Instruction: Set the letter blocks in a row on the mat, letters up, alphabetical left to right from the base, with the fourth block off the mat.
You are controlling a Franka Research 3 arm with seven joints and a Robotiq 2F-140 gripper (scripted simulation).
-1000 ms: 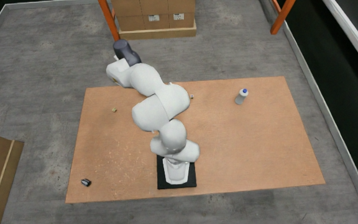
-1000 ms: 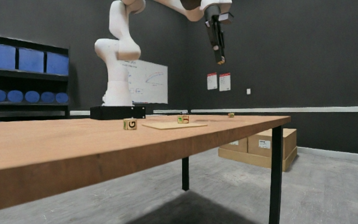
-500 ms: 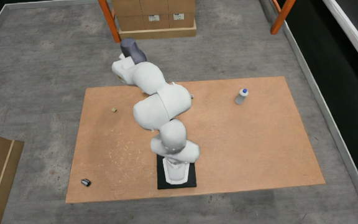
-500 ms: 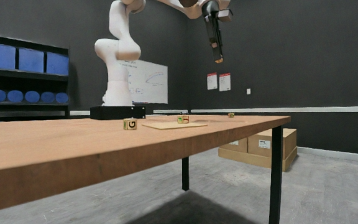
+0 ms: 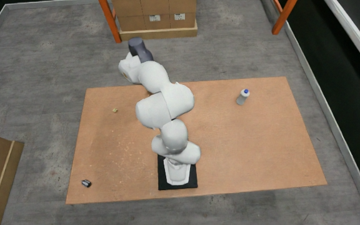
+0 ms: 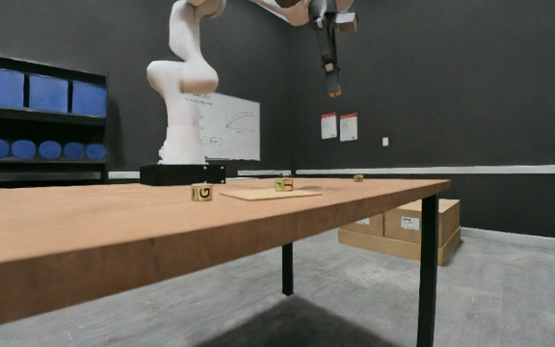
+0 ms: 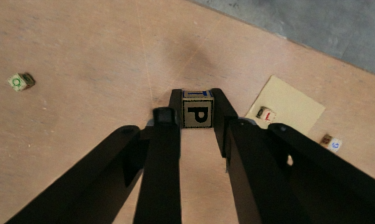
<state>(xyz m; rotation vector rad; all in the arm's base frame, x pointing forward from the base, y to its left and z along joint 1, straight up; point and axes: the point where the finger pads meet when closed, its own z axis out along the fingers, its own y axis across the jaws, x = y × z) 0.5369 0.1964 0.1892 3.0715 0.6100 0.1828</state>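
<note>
Now: the pale yellow mat 260 mm below my hand and 210 mm to the right of it. Round my hand: block (300 mm to the left, 250 mm below, 110 mm behind); then white bottle (730 mm to the right, 180 mm below, 50 mm behind); then black object (660 mm behind, 440 mm to the left, 250 mm below).
</note>
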